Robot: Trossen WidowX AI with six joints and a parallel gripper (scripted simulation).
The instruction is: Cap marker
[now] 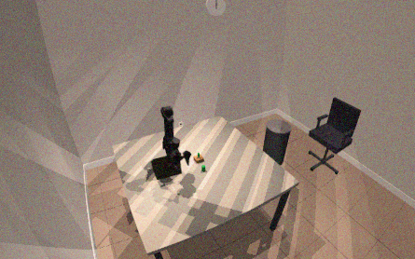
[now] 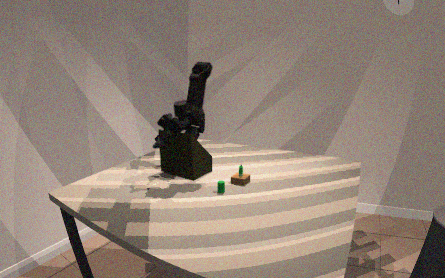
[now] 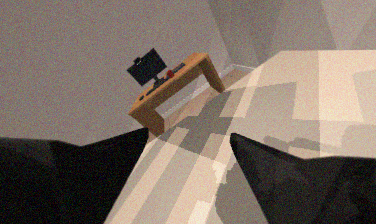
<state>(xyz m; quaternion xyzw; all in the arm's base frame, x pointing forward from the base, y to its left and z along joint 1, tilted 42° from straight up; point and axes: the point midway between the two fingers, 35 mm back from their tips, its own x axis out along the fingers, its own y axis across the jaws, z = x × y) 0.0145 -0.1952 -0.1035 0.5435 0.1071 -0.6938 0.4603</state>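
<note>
Right now my gripper tip is 220 mm short of the green cap, 150 mm to the right of it and 200 mm above it. The rest, counted from my gripper tip: holder block: 240 mm ahead, 290 mm to the left, 210 mm below.
</note>
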